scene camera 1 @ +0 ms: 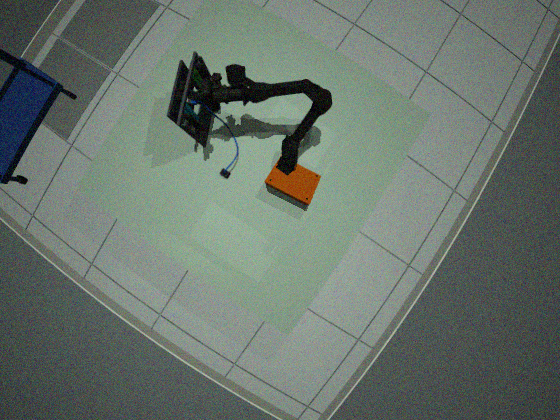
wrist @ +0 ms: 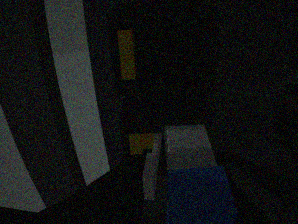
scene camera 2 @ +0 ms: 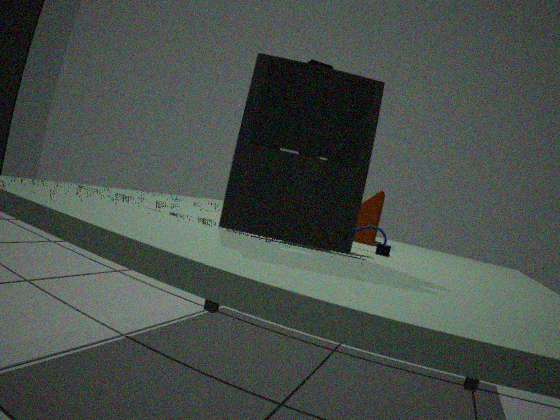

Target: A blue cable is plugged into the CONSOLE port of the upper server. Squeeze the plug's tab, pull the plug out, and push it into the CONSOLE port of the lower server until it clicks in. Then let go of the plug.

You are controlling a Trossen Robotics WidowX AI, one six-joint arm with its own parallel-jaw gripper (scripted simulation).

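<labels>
Server rack: [wrist: 42, 135] and [scene camera 1: 188, 88] are the same spot on it.
</labels>
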